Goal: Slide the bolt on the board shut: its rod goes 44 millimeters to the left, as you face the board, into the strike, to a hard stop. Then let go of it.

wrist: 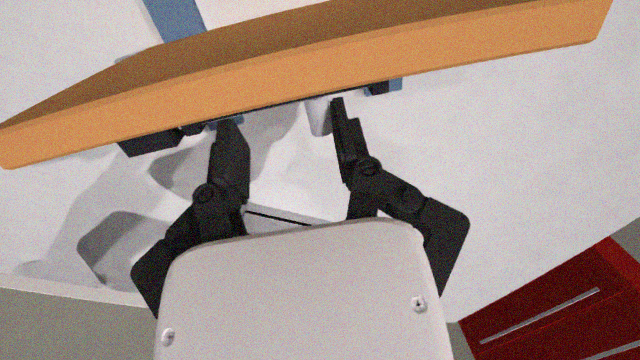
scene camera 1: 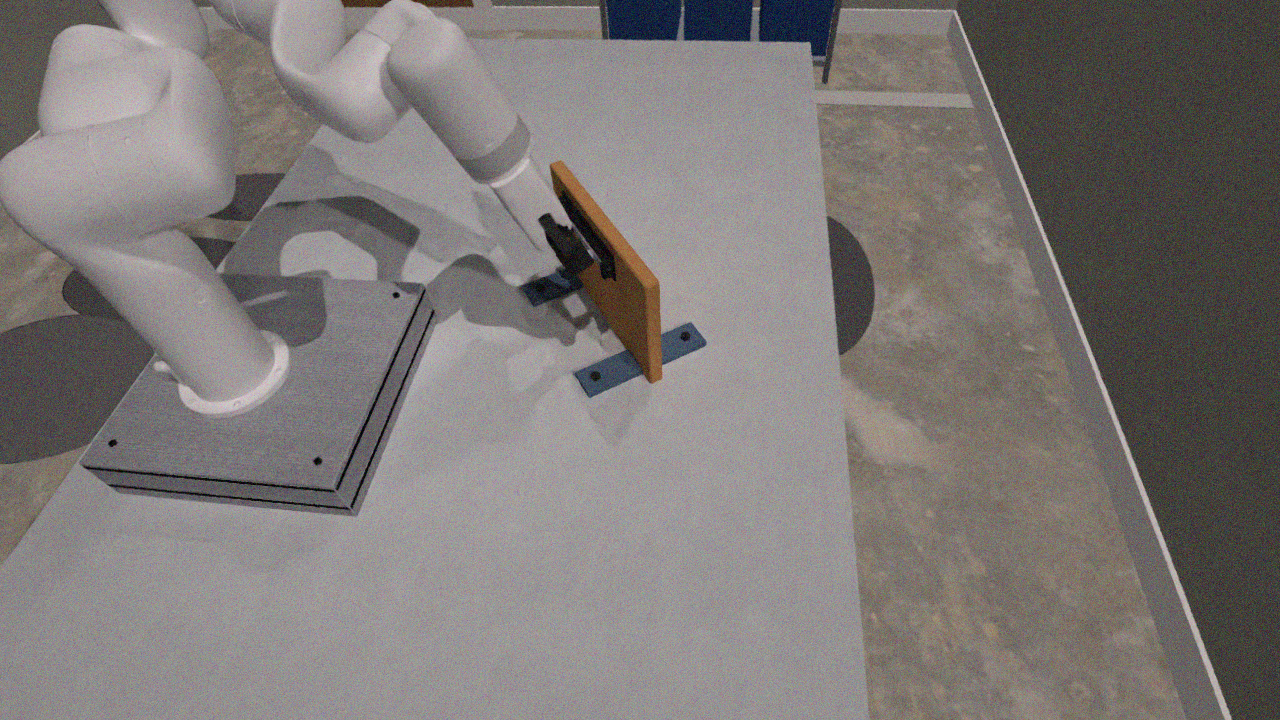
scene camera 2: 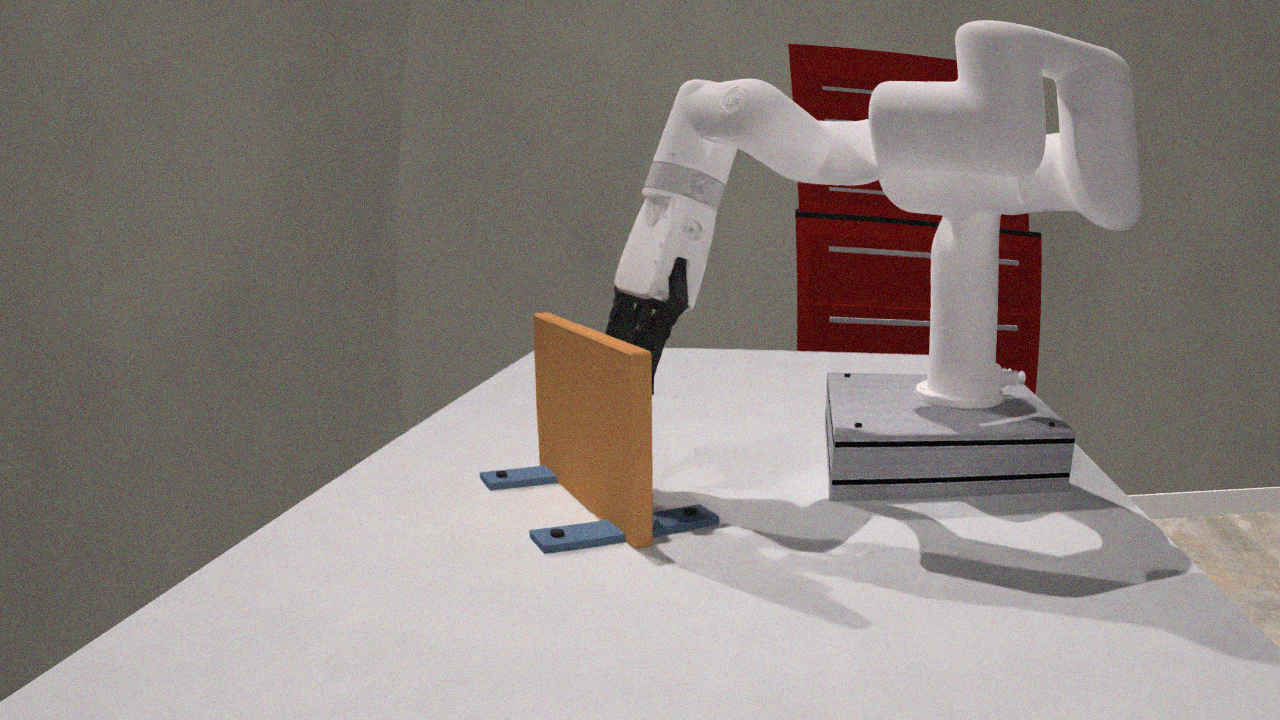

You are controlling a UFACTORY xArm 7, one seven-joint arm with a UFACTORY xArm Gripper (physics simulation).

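Frame: origin at the arm's base, x up, y ahead, z left, level; millimetres.
Seen in the pictures: gripper, fingertip midpoint: (wrist: 285,124) (scene camera 1: 573,252); arm's base, link origin: (scene camera 1: 238,374) (scene camera 2: 960,396).
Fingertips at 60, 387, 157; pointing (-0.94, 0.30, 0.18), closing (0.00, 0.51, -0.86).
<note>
Pixels of each thing's top centre, then the offset from my fingertips to it, as dx, dy, dz. "spot": a spot on its surface instead. Level surfaces: height alone.
- orange board, top centre: (wrist: 263,84) (scene camera 2: 583,329) (scene camera 1: 599,216) +41, +33, +17
- Black bolt hardware, top centre: (wrist: 247,134) (scene camera 1: 573,226) +25, +1, +19
- larger black block, surface spot: (wrist: 152,142) spot: +17, -25, +66
- small black block, surface spot: (wrist: 378,88) spot: +17, +42, -34
- bolt's pale grey handle, surface spot: (wrist: 318,119) spot: +13, +15, -14
- pale table, surface height: dx -130
The orange board (scene camera 1: 626,291) (scene camera 2: 590,420) (wrist: 300,65) stands upright. Black bolt hardware (scene camera 1: 586,234) is on its robot-side face; in the wrist view a larger black block (wrist: 152,142) shows at the left and a small black block (wrist: 378,88) at the right. The bolt's pale grey handle (wrist: 318,119) sticks out from the board. My gripper (scene camera 1: 583,259) (wrist: 285,124) is partly open, with its fingertips at the board face. The handle is between the fingers, close beside the right finger and well apart from the left one; contact is unclear. The board hides the handle in scene camera 2, and the rod is mostly hidden.
Blue feet (scene camera 1: 617,367) (scene camera 2: 577,535) (wrist: 177,20) with dark screws hold the board on the pale table (scene camera 1: 716,537) (scene camera 2: 402,608). The robot's grey base block (scene camera 1: 241,447) (scene camera 2: 948,461) stands on the robot side. A red drawer cabinet (scene camera 2: 917,286) (wrist: 550,300) is behind the robot.
</note>
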